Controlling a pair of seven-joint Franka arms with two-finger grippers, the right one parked.
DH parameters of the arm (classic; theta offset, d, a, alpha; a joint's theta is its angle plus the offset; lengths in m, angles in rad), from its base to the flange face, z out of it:
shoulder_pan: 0 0.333 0 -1.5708
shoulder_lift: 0 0 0 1.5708
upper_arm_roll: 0 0.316 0.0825 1.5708
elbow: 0 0 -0.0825 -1.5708
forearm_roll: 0 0.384 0 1.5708
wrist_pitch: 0 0 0.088 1.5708
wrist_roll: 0 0.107 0 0
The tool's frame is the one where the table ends.
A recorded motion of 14 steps. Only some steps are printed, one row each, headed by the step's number.
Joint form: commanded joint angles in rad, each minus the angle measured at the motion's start. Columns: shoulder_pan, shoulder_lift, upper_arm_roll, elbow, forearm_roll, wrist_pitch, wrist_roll.
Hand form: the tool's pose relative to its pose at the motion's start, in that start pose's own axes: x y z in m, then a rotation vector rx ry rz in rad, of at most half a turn. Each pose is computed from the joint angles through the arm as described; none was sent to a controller.
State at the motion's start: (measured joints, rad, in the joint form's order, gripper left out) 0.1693 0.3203 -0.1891 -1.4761 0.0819 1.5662 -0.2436
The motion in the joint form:
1: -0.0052 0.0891 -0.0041 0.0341 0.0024 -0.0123 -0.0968
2: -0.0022 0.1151 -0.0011 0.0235 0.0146 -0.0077 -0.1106
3: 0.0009 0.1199 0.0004 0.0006 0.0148 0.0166 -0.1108
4: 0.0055 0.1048 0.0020 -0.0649 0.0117 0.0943 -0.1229
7: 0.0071 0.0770 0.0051 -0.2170 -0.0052 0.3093 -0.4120
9: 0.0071 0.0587 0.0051 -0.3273 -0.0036 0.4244 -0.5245
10: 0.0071 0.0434 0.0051 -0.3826 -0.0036 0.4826 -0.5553
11: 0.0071 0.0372 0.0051 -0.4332 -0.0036 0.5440 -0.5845
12: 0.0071 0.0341 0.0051 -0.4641 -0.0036 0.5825 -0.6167
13: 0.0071 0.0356 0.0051 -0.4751 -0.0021 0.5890 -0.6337
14: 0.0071 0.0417 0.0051 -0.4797 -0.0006 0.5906 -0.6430
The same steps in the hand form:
1: 0.0220 0.0084 0.0372 0.0059 -0.0664 -0.0850
2: 0.0288 0.0054 0.0577 0.0224 -0.0946 -0.1016
3: 0.0313 0.0042 0.0695 0.0221 -0.0982 -0.1037
4: 0.0314 0.0039 0.0850 0.0128 -0.0728 -0.1170
7: 0.0311 0.0099 0.1223 -0.0288 0.0052 -0.4038
9: 0.0227 0.0128 0.1535 -0.0385 0.0251 -0.5087
10: 0.0167 0.0137 0.1654 -0.0469 0.0411 -0.5362
11: 0.0121 0.0148 0.1799 -0.0569 0.0549 -0.5622
12: 0.0091 0.0155 0.1890 -0.0642 0.0630 -0.5924
13: 0.0075 0.0156 0.1944 -0.0611 0.0578 -0.6078
14: 0.0072 0.0158 0.2000 -0.0566 0.0498 -0.6158

